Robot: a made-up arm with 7 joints. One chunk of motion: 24 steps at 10 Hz.
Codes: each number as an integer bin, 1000 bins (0 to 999) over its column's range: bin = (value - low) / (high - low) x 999, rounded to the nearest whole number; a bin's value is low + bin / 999 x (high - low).
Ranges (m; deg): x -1.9..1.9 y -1.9..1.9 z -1.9..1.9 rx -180..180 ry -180..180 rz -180..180
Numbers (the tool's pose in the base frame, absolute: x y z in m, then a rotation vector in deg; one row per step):
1: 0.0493 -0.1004 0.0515 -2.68 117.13 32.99
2: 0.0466 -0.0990 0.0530 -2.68 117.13 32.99
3: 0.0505 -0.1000 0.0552 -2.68 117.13 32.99
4: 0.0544 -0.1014 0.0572 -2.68 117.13 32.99
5: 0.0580 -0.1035 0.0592 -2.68 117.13 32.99
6: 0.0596 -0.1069 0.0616 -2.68 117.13 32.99
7: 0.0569 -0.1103 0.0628 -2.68 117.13 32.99
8: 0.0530 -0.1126 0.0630 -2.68 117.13 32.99
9: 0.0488 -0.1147 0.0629 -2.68 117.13 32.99
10: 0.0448 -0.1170 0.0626 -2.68 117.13 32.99
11: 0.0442 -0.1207 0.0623 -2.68 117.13 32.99
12: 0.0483 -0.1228 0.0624 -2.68 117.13 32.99
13: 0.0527 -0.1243 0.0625 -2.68 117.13 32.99
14: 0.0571 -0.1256 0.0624 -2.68 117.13 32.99
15: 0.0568 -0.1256 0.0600 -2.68 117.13 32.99
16: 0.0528 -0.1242 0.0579 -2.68 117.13 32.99
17: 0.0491 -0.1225 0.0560 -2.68 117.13 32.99
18: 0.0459 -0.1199 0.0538 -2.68 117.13 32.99
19: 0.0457 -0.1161 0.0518 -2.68 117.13 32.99
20: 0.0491 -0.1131 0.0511 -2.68 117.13 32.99
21: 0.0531 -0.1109 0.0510 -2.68 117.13 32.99
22: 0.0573 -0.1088 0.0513 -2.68 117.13 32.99
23: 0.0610 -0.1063 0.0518 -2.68 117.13 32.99
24: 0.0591 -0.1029 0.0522 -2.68 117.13 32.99
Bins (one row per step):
1: 512 473 513 492 825 591
2: 512 473 513 492 825 591
3: 513 473 514 492 825 591
4: 514 473 515 492 825 591
5: 515 472 515 492 825 591
6: 515 471 516 492 825 591
7: 514 471 516 492 825 591
8: 513 470 516 492 825 591
9: 512 469 516 492 825 591
10: 511 469 516 492 825 591
11: 511 468 516 492 825 591
12: 512 467 516 492 825 591
13: 513 467 516 492 825 591
14: 515 466 516 492 825 591
15: 514 466 515 492 825 591
16: 513 467 515 492 825 591
17: 512 467 514 492 825 591
18: 512 468 514 492 825 591
19: 512 469 513 492 825 591
20: 512 470 513 492 825 591
21: 513 470 513 492 825 591
22: 515 471 513 492 825 591
23: 516 472 513 492 825 591
24: 515 472 513 492 825 591

